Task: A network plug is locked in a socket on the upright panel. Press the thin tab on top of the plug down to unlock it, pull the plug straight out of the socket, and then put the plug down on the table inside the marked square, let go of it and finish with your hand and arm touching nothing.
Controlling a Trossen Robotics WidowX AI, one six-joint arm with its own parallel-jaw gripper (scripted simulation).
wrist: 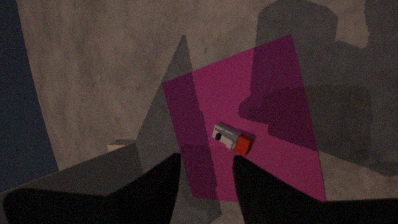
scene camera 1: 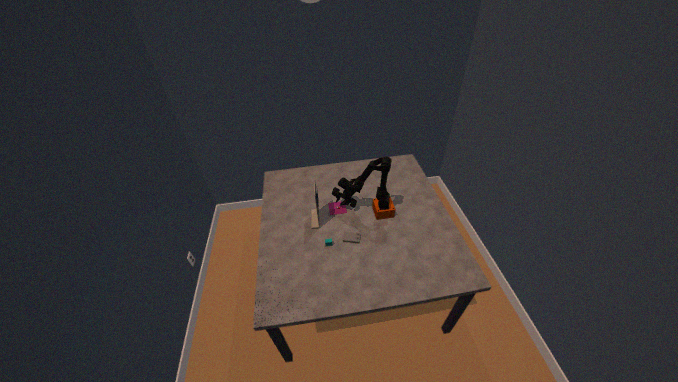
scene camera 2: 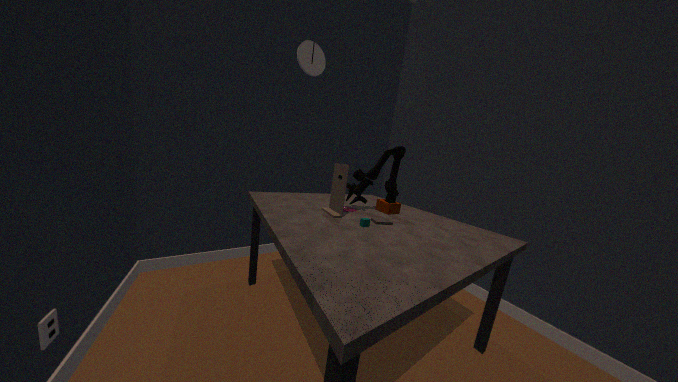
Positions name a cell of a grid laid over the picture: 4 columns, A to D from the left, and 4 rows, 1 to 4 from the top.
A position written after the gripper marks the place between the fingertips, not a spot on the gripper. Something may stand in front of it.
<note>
In view: the gripper (wrist: C3), a network plug (wrist: C3) and a magenta marked square (wrist: C2).
</note>
